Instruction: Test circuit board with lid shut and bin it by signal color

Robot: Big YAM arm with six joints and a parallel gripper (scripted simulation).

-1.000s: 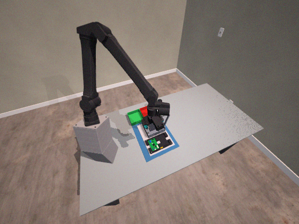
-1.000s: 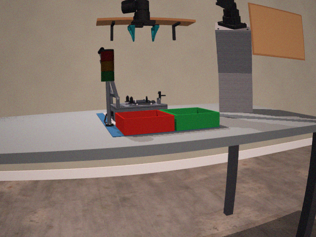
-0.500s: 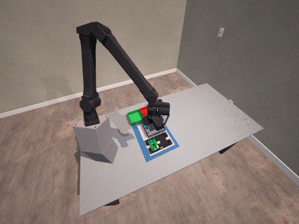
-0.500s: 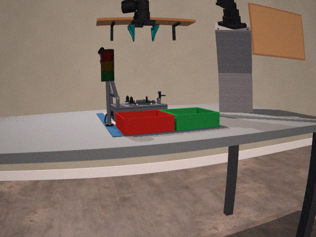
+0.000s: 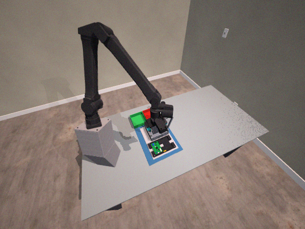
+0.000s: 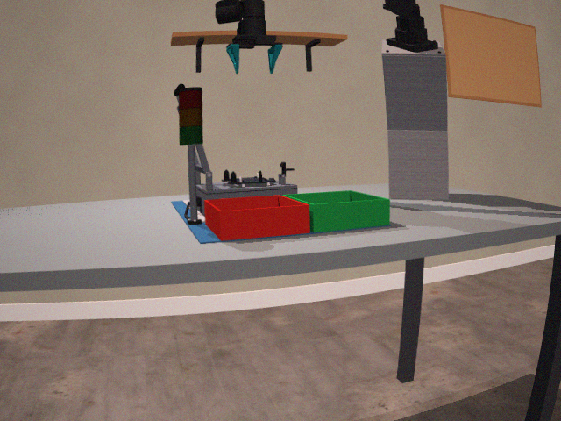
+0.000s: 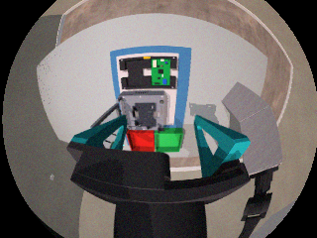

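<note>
Now: hand 310 mm above the green circuit board. From my hand the other things lie so: tester lid 200 mm ahead, 160 mm to the left, 150 mm below; then tester plate 80 mm ahead, 170 mm to the left, 260 mm below; then latch hook 10 mm ahead, 230 mm to the left, 250 mm below.
</note>
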